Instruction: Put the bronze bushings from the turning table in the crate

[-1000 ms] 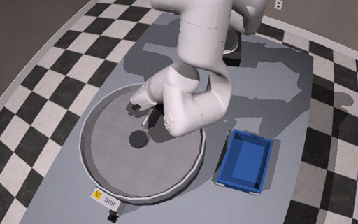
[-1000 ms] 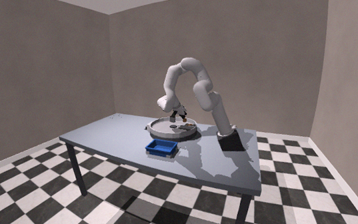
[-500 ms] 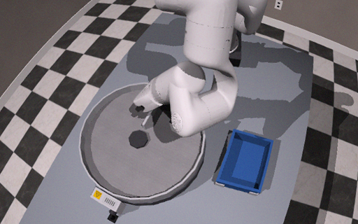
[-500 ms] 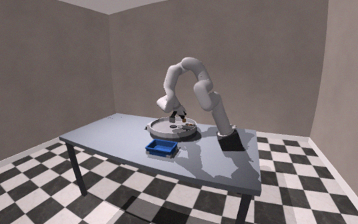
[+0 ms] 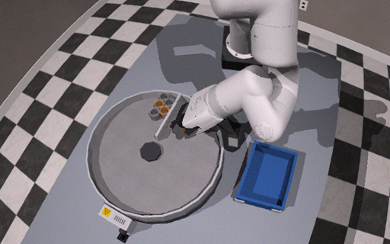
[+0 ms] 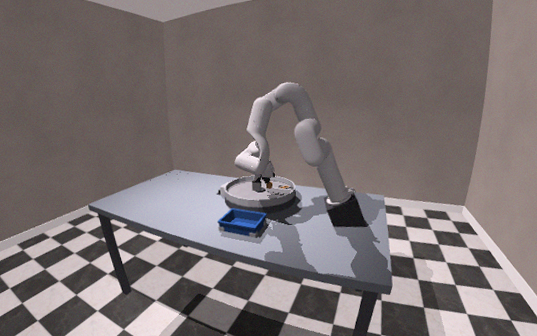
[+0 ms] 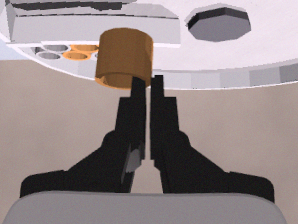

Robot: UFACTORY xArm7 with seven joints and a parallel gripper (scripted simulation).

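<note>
My hand is 26 cm to the right of the blue crate, 13 cm above it and 3 cm past it. From my hand the other things lie so: turning table 10 cm below, 9 cm ahead, 7 cm to the right.
</note>
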